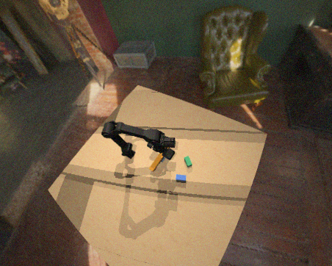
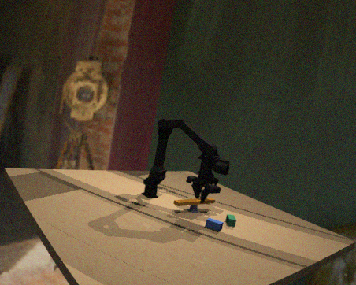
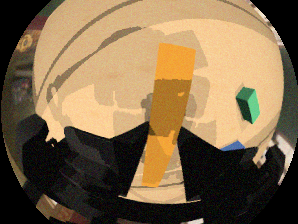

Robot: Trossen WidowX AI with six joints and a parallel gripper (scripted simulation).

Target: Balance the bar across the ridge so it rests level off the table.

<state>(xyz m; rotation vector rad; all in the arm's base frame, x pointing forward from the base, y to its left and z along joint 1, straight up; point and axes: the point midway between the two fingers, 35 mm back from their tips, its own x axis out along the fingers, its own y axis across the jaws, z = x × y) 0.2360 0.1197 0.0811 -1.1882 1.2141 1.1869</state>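
My gripper tip is now 3 cm to the left of the orange bar. Also, from my gripper tip: green block (18 cm ahead, 4 cm to the left, 3 cm below); then blue block (19 cm ahead, 8 cm to the right, 3 cm below).
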